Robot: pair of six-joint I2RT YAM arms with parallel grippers.
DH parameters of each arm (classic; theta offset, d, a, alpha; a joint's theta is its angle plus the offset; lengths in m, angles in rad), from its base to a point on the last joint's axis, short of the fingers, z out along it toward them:
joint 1: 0 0.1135 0.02 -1.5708
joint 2: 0 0 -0.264 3.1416
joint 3: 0.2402 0 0.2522 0
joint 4: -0.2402 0 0.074 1.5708
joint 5: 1.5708 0 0 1.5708
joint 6: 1.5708 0.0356 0 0
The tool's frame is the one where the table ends.
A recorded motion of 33 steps. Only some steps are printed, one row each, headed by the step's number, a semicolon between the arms.
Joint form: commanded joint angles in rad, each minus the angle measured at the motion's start. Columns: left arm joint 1, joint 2, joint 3, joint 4, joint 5, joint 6; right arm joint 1, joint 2, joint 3, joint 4, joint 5, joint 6.
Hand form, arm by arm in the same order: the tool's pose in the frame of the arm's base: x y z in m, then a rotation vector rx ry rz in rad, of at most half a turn. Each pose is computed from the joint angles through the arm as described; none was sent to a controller.
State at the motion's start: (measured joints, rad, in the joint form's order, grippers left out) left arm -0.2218 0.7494 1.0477 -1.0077 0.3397 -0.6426; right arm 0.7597 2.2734 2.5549 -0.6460 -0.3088 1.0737
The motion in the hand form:
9: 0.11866 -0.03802 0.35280 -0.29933 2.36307 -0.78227; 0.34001 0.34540 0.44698 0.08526 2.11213 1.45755
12: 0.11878 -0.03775 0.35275 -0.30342 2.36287 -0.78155; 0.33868 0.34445 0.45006 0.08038 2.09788 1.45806
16: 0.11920 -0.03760 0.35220 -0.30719 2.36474 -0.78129; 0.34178 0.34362 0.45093 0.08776 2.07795 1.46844
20: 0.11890 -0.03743 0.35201 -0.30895 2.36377 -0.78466; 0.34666 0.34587 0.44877 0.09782 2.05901 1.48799
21: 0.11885 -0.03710 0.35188 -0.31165 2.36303 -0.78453; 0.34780 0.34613 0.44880 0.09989 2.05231 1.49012
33: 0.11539 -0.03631 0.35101 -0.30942 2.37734 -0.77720; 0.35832 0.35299 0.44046 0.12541 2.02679 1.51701
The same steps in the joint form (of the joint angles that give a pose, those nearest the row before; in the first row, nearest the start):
9: 0.0010 0.0036 0.0077 -0.0191 -0.0225 0.0259; 0.0141 -0.0720 0.0333 0.0001 0.0403 -0.0121
12: 0.0033 0.0038 0.0077 -0.0194 -0.0225 0.0249; 0.0149 -0.0775 0.0332 0.0059 0.0449 -0.0166
16: 0.0054 0.0049 0.0061 -0.0192 -0.0216 0.0242; 0.0092 -0.0740 0.0343 0.0266 0.0450 -0.0106
20: 0.0070 0.0030 0.0046 -0.0186 -0.0188 0.0227; 0.0054 -0.0593 0.0391 0.0570 0.0419 0.0030
21: 0.0098 0.0022 0.0039 -0.0186 -0.0178 0.0227; 0.0043 -0.0547 0.0443 0.0621 0.0433 0.0042
33: 0.0101 -0.0055 0.0046 -0.0419 -0.0183 0.0295; -0.0002 -0.0131 0.0644 0.1110 0.0452 0.0306

